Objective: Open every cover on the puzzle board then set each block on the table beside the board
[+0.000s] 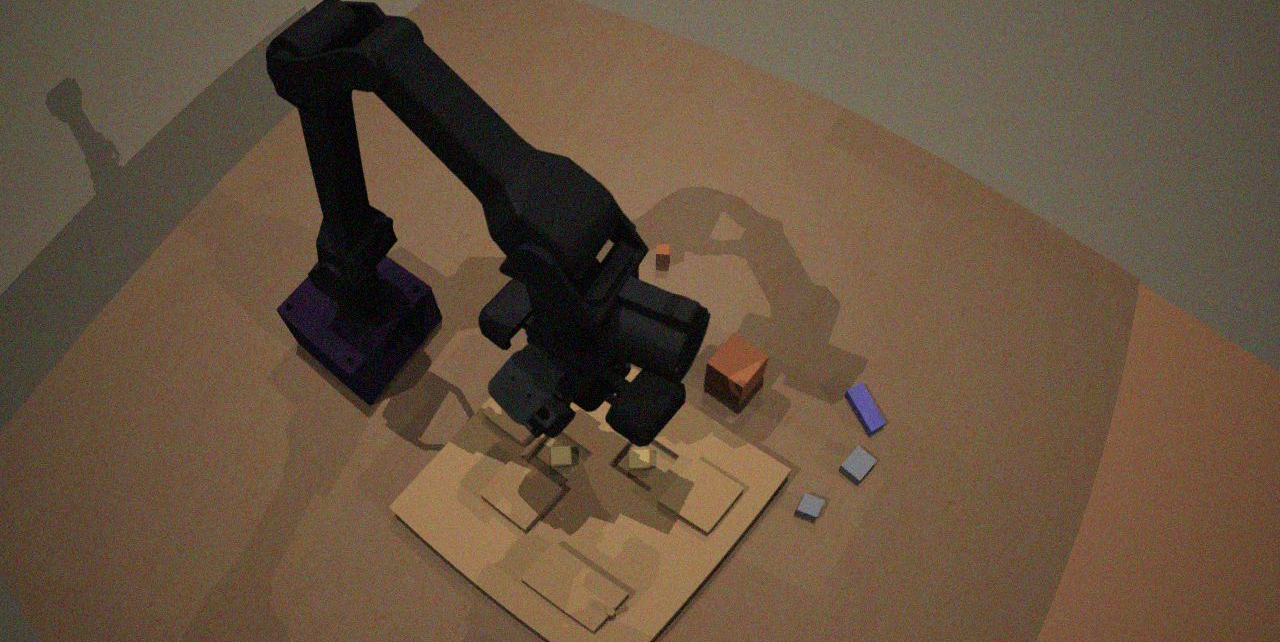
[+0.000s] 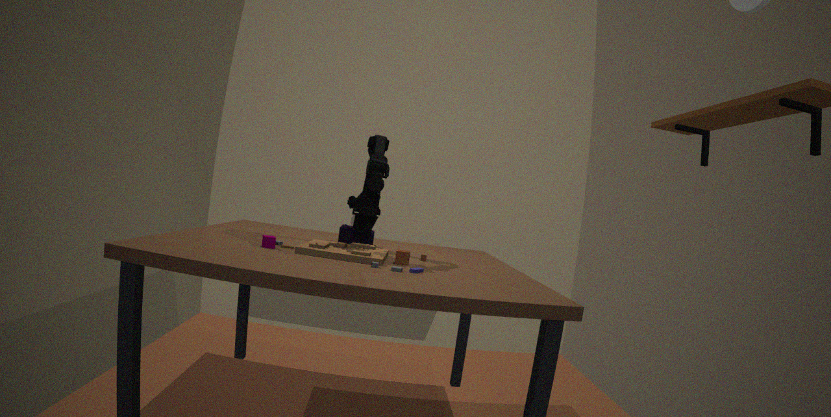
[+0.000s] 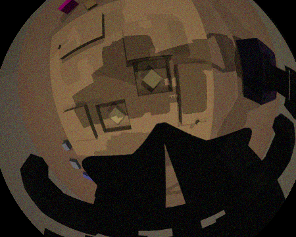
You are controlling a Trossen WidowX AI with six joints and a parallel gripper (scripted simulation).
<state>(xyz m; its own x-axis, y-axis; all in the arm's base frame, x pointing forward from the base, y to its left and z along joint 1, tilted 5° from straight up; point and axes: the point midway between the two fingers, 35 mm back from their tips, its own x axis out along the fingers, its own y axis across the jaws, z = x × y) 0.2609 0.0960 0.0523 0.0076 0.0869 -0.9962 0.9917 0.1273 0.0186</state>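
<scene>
Now: the tan puzzle board 7 cm to the right of my gripper tip, 6 cm below it and 5 cm ahead of it. Round my gripper tip: blue-violet bar 22 cm to the left, 20 cm ahead, 7 cm below; small orange block 21 cm to the left, 10 cm behind, 7 cm below; orange cube 15 cm to the left, 6 cm below, 6 cm ahead.
</scene>
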